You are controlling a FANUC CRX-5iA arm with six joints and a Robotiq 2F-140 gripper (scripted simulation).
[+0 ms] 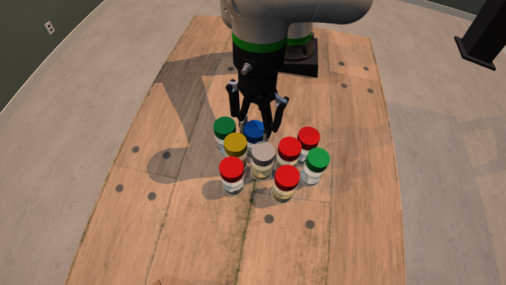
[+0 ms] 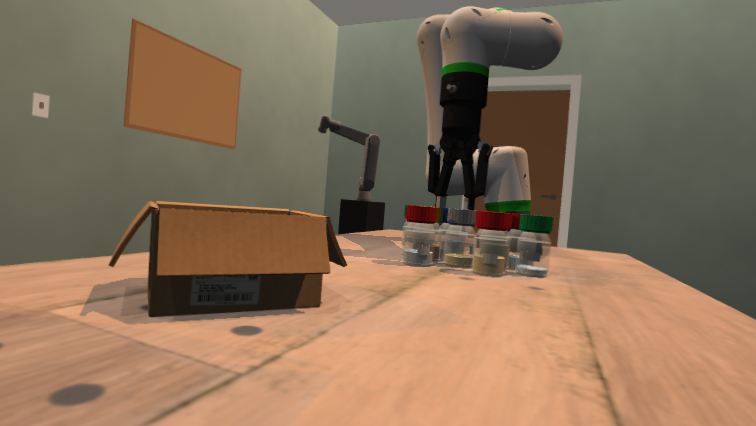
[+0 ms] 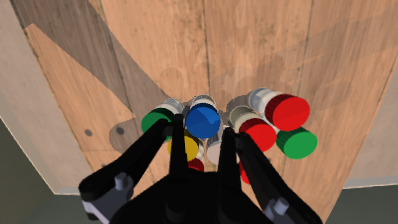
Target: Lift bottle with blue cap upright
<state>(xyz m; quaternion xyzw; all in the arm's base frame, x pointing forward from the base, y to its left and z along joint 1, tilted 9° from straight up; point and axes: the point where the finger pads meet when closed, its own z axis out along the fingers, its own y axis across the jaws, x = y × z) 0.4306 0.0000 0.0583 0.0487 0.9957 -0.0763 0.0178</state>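
Now: the blue-capped bottle 40 mm below my hand. Round my hand: grey-capped bottle (50 mm ahead, 40 mm to the left, 40 mm below); yellow-capped bottle (50 mm ahead, 30 mm to the right, 40 mm below).
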